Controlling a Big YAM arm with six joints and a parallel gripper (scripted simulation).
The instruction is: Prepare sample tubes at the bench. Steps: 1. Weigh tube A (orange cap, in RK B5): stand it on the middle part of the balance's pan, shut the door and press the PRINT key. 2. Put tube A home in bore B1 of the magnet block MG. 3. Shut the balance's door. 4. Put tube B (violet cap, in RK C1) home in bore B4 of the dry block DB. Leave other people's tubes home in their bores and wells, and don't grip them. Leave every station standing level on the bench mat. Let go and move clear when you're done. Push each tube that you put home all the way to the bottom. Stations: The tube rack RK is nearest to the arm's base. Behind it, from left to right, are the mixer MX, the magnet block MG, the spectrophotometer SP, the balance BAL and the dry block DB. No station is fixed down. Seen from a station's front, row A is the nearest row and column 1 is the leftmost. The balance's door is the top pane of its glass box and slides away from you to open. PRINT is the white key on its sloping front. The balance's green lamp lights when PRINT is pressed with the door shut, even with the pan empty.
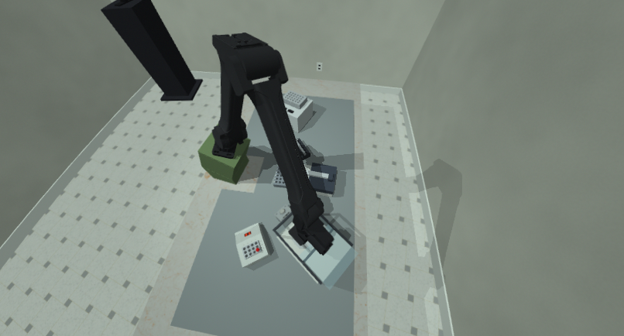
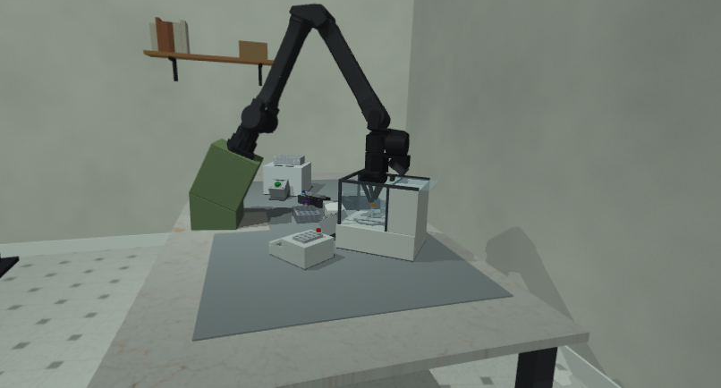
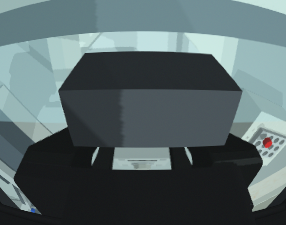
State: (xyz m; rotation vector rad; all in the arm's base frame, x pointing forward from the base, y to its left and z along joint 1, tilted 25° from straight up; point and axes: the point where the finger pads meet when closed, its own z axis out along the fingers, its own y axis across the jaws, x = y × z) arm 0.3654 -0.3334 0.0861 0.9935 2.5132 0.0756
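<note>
The balance door lies 6 cm ahead of my hand, 6 cm to the right of it and 7 cm above it. The rest, counted from my hand: red-capped tube 19 cm behind, 6 cm to the right, 8 cm below; then balance pan 7 cm below; then dry block DB 23 cm behind, 3 cm to the right, 11 cm below.
</note>
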